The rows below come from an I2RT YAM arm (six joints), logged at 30 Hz.
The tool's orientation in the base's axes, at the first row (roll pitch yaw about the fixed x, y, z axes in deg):
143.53, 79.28, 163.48
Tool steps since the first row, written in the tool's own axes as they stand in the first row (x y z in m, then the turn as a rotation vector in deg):
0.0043, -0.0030, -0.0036, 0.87, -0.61, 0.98
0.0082, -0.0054, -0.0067, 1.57, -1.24, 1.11
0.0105, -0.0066, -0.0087, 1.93, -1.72, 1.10
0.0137, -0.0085, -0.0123, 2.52, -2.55, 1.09
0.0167, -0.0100, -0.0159, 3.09, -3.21, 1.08
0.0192, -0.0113, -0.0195, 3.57, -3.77, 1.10
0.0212, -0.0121, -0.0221, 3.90, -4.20, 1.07
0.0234, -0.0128, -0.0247, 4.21, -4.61, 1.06
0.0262, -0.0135, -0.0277, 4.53, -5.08, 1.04
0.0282, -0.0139, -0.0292, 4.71, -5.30, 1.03
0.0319, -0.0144, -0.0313, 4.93, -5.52, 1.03
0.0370, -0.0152, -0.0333, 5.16, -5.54, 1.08
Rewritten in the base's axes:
-0.0031, -0.0038, -0.0040, 0.95, -0.19, -1.07
-0.0059, -0.0069, -0.0077, 1.16, -0.70, -1.85
-0.0077, -0.0086, -0.0097, 1.24, -1.13, -2.25
-0.0110, -0.0115, -0.0126, 1.41, -1.88, -2.92
-0.0144, -0.0140, -0.0151, 1.51, -2.47, -3.55
-0.0177, -0.0163, -0.0172, 1.63, -2.96, -4.09
-0.0202, -0.0178, -0.0189, 1.69, -3.36, -4.46
-0.0228, -0.0193, -0.0207, 1.76, -3.73, -4.80
-0.0259, -0.0208, -0.0231, 1.84, -4.16, -5.17
-0.0275, -0.0216, -0.0249, 1.87, -4.36, -5.37
-0.0299, -0.0226, -0.0283, 1.90, -4.56, -5.61
-0.0324, -0.0238, -0.0331, 1.92, -4.55, -5.84

